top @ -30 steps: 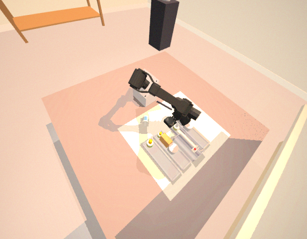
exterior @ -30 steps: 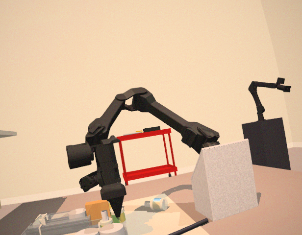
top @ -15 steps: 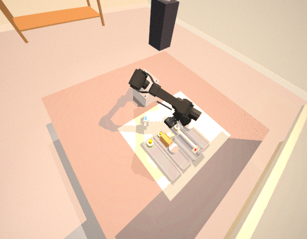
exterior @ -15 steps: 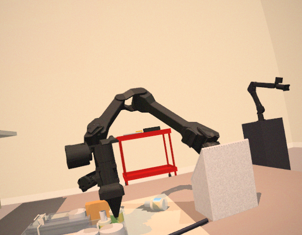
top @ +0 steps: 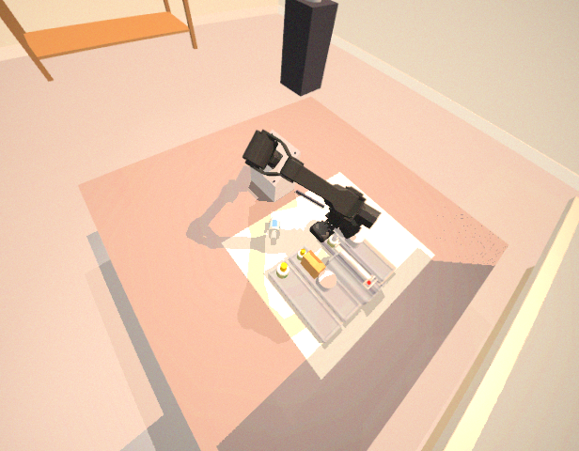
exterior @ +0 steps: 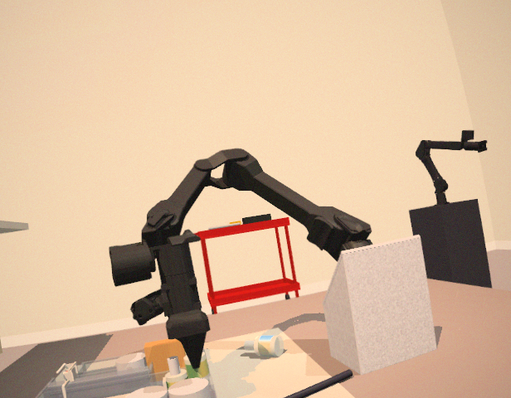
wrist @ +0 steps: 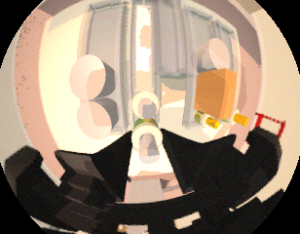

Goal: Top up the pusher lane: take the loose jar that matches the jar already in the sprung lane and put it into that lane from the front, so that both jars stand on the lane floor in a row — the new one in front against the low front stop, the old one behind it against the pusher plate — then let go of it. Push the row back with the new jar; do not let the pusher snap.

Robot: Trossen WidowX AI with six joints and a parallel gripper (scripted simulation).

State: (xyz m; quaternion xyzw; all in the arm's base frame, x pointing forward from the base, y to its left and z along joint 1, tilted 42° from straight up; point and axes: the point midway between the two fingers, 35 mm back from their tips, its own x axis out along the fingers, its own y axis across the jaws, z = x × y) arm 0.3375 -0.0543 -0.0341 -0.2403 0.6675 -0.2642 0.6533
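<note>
Right now the box is 5 cm ahead of my gripper tip, 13 cm to the right of it and 2 cm below it. Also, from my gripper tip: black rod: 17 cm behind, 9 cm to the left, 5 cm below; red mark: 22 cm ahead, 5 cm to the right, 1 cm above.
</note>
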